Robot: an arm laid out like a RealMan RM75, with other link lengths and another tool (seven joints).
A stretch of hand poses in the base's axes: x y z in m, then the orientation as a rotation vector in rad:
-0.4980, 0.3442, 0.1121, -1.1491, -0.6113, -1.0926
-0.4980, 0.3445, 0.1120, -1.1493, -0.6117, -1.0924
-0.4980, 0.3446, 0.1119, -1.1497, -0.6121, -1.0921
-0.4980, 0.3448, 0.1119, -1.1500, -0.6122, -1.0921
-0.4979, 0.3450, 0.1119, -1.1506, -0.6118, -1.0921
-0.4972, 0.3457, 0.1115, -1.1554, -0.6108, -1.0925
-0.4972, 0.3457, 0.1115, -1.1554, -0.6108, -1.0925
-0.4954, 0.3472, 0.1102, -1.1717, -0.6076, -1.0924
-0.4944, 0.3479, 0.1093, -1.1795, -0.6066, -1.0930
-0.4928, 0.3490, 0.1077, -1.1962, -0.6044, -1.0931
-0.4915, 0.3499, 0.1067, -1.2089, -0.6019, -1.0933
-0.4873, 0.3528, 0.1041, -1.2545, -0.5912, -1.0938
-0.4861, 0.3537, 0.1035, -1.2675, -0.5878, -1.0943
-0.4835, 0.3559, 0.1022, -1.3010, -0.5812, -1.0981
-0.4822, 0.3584, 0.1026, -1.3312, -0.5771, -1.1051
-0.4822, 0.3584, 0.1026, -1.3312, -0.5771, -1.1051
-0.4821, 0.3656, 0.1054, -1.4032, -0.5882, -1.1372
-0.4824, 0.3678, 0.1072, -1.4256, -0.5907, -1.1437
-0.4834, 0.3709, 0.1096, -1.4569, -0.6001, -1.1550
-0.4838, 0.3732, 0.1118, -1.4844, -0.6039, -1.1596
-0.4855, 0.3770, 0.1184, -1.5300, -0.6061, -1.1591
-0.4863, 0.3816, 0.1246, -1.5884, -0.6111, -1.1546
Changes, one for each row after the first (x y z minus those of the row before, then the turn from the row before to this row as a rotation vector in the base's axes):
0.0000, 0.0003, -0.0001, -0.0004, -0.0001, 0.0002
0.0000, 0.0001, -0.0001, -0.0005, 0.0000, 0.0002
0.0000, 0.0002, 0.0000, -0.0003, 0.0000, -0.0001
0.0001, 0.0002, 0.0000, -0.0003, 0.0004, -0.0004
0.0007, 0.0007, -0.0004, -0.0032, 0.0020, -0.0027
0.0000, 0.0000, 0.0000, 0.0000, 0.0000, 0.0000
0.0018, 0.0015, -0.0013, -0.0109, 0.0074, -0.0079
0.0010, 0.0007, -0.0009, -0.0055, 0.0028, -0.0041
0.0016, 0.0011, -0.0016, -0.0118, 0.0067, -0.0079
0.0013, 0.0009, -0.0010, -0.0085, 0.0055, -0.0064
0.0042, 0.0029, -0.0026, -0.0298, 0.0207, -0.0237
0.0012, 0.0009, -0.0006, -0.0083, 0.0058, -0.0072
0.0026, 0.0022, -0.0013, -0.0226, 0.0121, -0.0195
0.0013, 0.0025, 0.0004, -0.0213, 0.0076, -0.0194
0.0000, 0.0000, 0.0000, 0.0000, 0.0000, 0.0000
0.0001, 0.0072, 0.0028, -0.0617, -0.0035, -0.0486
-0.0003, 0.0022, 0.0018, -0.0187, 0.0014, -0.0132
-0.0010, 0.0031, 0.0024, -0.0292, -0.0026, -0.0174
-0.0004, 0.0023, 0.0022, -0.0232, 0.0032, -0.0137
-0.0017, 0.0038, 0.0066, -0.0361, 0.0123, -0.0194
-0.0008, 0.0046, 0.0062, -0.0474, 0.0166, -0.0216

